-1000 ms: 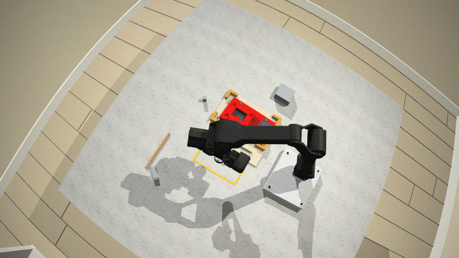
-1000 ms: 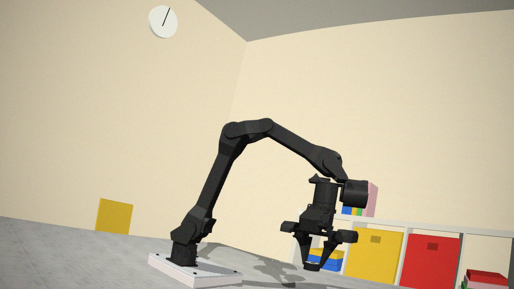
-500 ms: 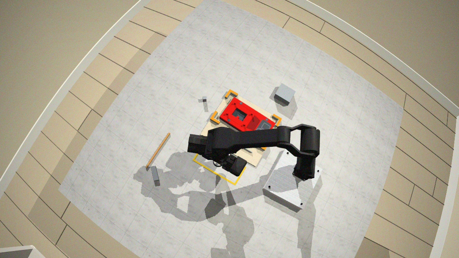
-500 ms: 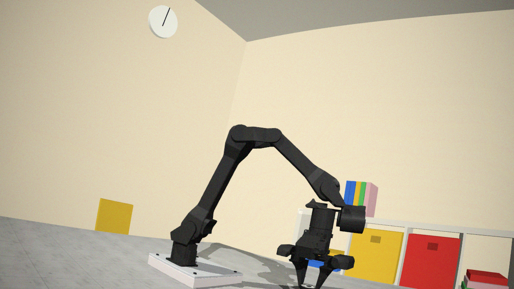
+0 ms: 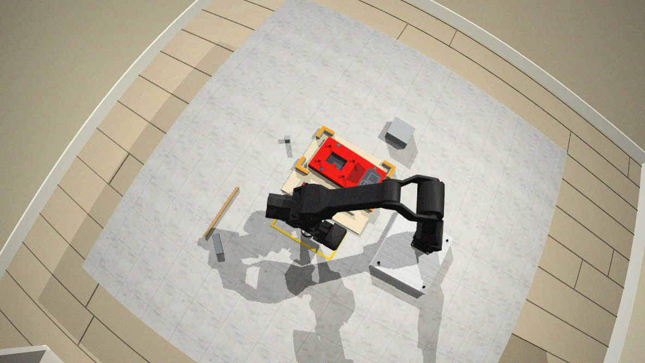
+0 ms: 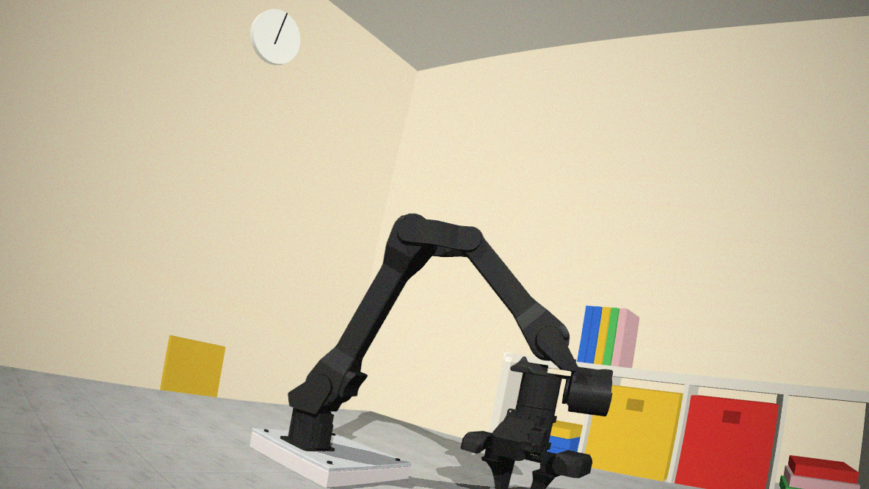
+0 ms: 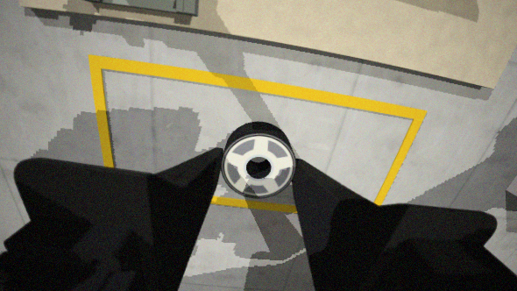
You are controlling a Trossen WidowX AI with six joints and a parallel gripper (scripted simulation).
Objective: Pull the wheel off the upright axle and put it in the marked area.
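Right now the wheel is right at my gripper tip. From my gripper tip the other things lie so: dark upright axle (10 cm to the right, 6 cm ahead, 3 cm above); then wooden stick (23 cm ahead, 9 cm to the left, 1 cm below); then grey bar (19 cm to the right, 1 cm ahead).
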